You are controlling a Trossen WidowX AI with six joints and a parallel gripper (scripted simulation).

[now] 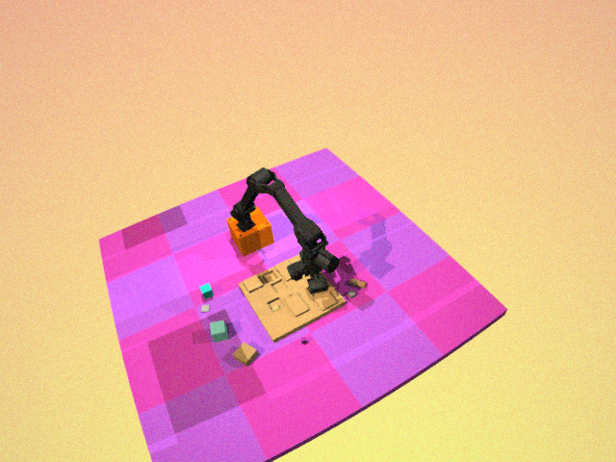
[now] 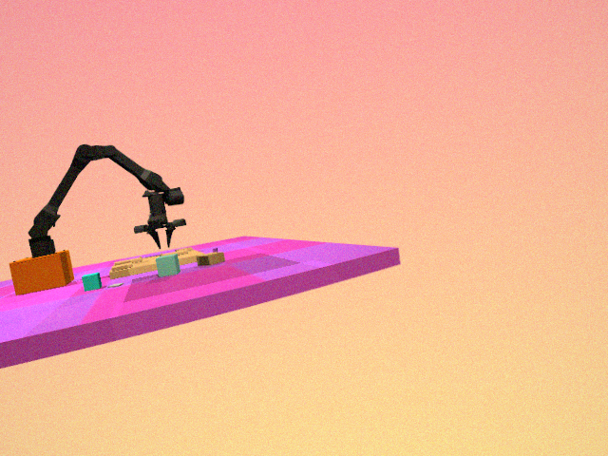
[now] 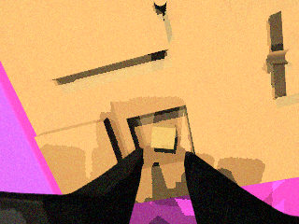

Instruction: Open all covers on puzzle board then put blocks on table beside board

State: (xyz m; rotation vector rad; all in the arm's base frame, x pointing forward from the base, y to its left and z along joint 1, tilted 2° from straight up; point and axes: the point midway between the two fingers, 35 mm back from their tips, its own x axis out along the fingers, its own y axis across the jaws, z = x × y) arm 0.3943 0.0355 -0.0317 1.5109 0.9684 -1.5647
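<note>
My gripper tip is 270 mm past the teal cube, 320 mm to the left of it and 30 mm above it. Round my gripper tip: tiny dark piece: 140 mm ahead, 170 mm to the right, 30 mm below; then brown block: 50 mm ahead, 350 mm to the right, 30 mm below.
</note>
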